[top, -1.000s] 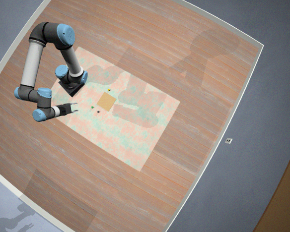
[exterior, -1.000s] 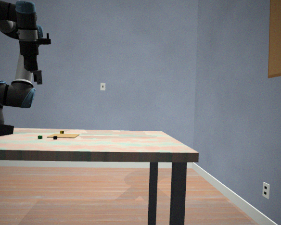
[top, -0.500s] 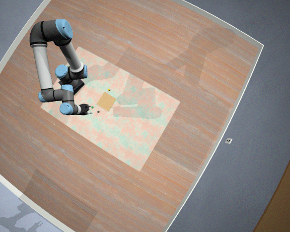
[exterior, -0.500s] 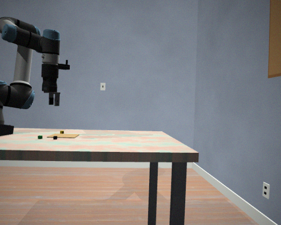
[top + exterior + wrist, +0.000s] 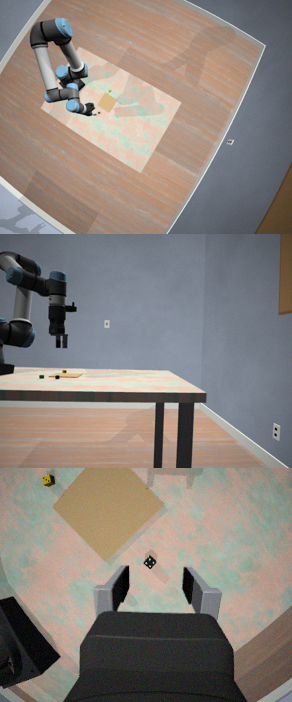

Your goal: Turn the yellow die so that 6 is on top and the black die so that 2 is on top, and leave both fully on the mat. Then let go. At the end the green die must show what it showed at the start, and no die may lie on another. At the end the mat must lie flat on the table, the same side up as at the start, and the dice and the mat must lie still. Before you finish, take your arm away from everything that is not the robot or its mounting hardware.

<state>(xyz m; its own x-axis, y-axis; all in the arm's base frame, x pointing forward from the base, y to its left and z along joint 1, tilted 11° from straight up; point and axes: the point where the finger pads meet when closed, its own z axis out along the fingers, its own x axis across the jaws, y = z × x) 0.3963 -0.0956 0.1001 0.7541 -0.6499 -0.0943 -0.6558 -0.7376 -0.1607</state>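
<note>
Right now the black die is 16 cm below my hand and 1 cm behind it. From my hand the other things lie so: yellow die 23 cm to the left, 16 cm below, 5 cm behind; then tan mat 16 cm below, 12 cm to the left, 1 cm behind; then green die 16 cm below, 9 cm behind.
</note>
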